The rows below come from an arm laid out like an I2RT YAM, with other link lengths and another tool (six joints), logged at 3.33 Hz.
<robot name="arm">
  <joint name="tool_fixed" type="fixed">
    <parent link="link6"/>
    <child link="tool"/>
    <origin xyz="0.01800 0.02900 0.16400" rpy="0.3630 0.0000 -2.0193"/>
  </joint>
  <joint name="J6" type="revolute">
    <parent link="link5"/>
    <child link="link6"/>
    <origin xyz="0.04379 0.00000 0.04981" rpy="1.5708 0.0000 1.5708"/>
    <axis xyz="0 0 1"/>
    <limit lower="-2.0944" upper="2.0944"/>
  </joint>
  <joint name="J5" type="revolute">
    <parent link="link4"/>
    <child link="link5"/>
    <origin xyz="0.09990 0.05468 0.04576" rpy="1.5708 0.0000 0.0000"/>
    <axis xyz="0 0 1"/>
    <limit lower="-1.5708" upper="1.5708"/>
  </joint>
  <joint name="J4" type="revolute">
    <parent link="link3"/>
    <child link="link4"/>
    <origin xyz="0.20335 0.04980 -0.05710"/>
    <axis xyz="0 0 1"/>
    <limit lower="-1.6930" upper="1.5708"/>
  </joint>
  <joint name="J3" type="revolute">
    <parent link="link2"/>
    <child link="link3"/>
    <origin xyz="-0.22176 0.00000 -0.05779" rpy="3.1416 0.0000 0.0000"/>
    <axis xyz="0 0 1"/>
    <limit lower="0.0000" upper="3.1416"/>
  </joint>
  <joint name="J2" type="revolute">
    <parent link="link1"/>
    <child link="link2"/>
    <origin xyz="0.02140 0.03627 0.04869" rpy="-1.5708 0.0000 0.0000"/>
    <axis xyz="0 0 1"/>
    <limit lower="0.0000" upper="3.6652"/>
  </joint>
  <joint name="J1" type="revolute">
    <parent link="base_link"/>
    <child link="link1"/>
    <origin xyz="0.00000 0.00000 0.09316"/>
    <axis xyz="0 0 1"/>
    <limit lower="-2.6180" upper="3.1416"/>
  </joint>
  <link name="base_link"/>
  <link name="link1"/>
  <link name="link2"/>
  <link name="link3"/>
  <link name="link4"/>
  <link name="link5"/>
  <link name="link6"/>
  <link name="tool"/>
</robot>
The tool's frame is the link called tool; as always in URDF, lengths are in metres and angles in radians.
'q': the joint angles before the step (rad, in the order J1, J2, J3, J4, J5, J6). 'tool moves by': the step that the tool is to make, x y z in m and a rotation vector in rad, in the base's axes. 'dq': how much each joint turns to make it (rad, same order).
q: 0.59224 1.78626 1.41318 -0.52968 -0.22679 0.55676
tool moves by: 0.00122 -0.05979 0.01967 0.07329 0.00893 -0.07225
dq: -0.17890 -0.16897 -0.13501 -0.01833 -0.12015 -0.04196
